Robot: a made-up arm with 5 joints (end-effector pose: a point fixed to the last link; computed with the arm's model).
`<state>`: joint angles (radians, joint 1 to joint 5).
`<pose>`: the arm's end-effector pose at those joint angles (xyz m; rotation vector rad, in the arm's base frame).
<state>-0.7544 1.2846 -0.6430 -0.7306 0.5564</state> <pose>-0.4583 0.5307 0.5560 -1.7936 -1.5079 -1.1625</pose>
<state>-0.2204 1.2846 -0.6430 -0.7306 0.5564</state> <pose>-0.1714 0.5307 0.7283 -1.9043 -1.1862 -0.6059</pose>
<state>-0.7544 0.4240 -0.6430 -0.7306 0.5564</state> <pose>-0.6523 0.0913 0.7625 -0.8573 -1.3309 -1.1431</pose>
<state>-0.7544 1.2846 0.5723 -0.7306 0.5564</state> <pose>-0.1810 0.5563 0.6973 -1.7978 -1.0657 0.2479</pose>
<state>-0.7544 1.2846 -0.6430 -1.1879 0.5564</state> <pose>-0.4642 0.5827 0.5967 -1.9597 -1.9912 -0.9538</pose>
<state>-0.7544 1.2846 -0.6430 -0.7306 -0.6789</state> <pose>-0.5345 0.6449 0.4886 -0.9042 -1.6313 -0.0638</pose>
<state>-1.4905 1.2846 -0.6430 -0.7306 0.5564</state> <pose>-0.6338 0.5307 0.1349 -1.4179 -1.8754 -1.9541</pose>
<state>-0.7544 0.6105 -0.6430 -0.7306 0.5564</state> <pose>-0.6336 0.2048 0.7427 -1.0539 -1.3819 -1.1605</pose>
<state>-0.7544 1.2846 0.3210 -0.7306 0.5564</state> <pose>-0.2482 0.5427 0.6974 -1.8410 -1.1800 -0.0274</pose>
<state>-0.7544 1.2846 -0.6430 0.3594 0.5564</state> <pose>-0.4756 0.5068 0.4072 -1.2357 -0.4207 -1.3700</pose>
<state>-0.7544 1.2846 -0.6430 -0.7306 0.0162</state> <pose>-0.4704 0.5903 0.5205 -1.4210 -1.6264 -0.6622</pose>
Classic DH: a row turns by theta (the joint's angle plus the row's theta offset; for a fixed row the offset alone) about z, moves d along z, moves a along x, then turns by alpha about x. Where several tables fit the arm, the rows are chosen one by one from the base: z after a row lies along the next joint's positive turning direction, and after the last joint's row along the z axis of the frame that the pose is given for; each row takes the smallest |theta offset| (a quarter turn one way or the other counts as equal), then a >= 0, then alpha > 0; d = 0 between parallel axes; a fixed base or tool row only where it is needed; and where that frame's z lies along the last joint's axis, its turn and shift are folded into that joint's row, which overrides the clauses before.
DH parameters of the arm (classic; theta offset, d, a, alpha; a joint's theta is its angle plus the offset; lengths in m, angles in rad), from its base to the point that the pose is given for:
base (fixed): 0 0.1178 0 -1.5708
joint 1: -1.5708 0.0023 0.2962 1.5708
joint 2: 1.5708 -0.0504 0.086 1.5708
joint 3: 1.5708 0.695 0.0244 1.5708
joint 4: -1.5708 -0.3818 0.0969 -1.5708
joint 5: -1.5708 -0.0221 0.1298 1.5708
tool (fixed): -1.5708 0.0245 0 0

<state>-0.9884 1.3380 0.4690 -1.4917 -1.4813</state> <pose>-0.5254 0.6353 0.6767 -0.3151 -0.6313 1.5841</pose>
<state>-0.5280 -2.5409 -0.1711 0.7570 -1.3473</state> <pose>0.2275 -0.1587 -0.2687 -2.1207 -1.1705 -0.9689</pose>
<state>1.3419 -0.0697 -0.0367 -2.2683 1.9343</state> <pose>1.1386 -0.3804 0.2077 -1.8269 -0.5565 -0.9341</pose>
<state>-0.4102 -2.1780 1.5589 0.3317 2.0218</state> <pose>0.4158 -0.3909 0.3297 -0.0213 -1.8582 -0.6029</pose>
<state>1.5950 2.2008 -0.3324 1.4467 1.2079</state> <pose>0.0303 0.6046 0.3859 2.1189 -0.9451 -0.6219</pose>
